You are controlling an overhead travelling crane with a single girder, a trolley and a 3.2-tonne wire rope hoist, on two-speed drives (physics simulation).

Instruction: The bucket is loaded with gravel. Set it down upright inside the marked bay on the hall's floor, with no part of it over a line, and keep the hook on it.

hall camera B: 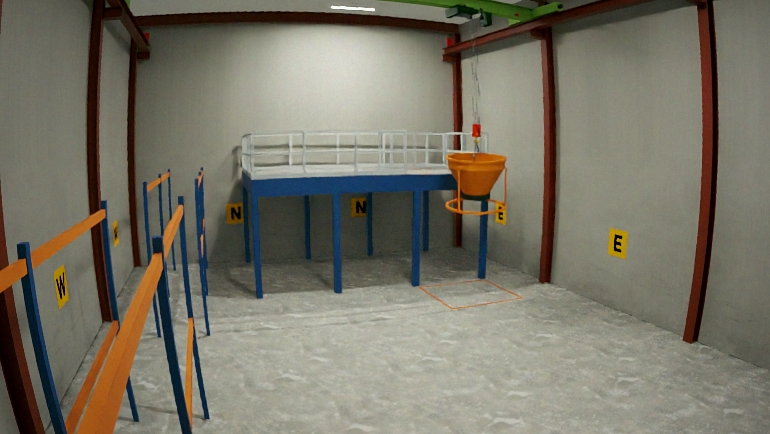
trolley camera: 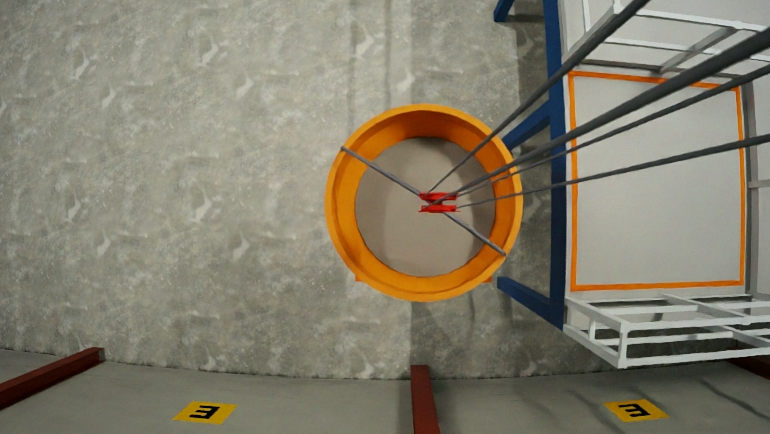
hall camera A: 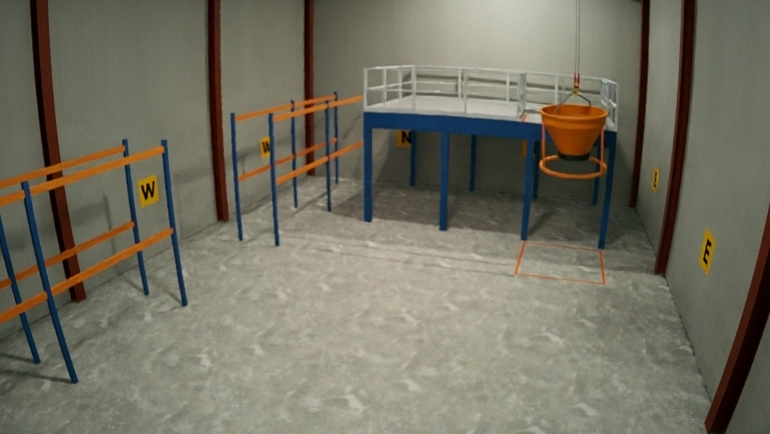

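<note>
The orange bucket [hall camera A: 574, 129] [hall camera B: 476, 175] [trolley camera: 340, 215] hangs upright in the air, with its base ring about level with the space under the platform deck. Grey gravel fills it in the trolley view. The hook [hall camera A: 576, 91] [hall camera B: 476, 141] is shut on the bucket's bail, under the red hook block [trolley camera: 437, 202]. The ropes lean in the trolley view. The marked bay [hall camera A: 560, 278] [hall camera B: 486, 302] is an orange outline on the floor in front of the platform's right end. In the trolley view the bucket hides most or all of it; small orange bits show below its rim.
The blue platform [hall camera A: 458, 122] [hall camera B: 345, 186] [trolley camera: 558, 215] stands close behind the bucket, with white railings and another orange outline [trolley camera: 572, 215] on its deck. Blue and orange racks [hall camera A: 275, 177] [hall camera B: 186, 258] stand along the west wall. A red-brown column [trolley camera: 420, 398] stands at the east wall.
</note>
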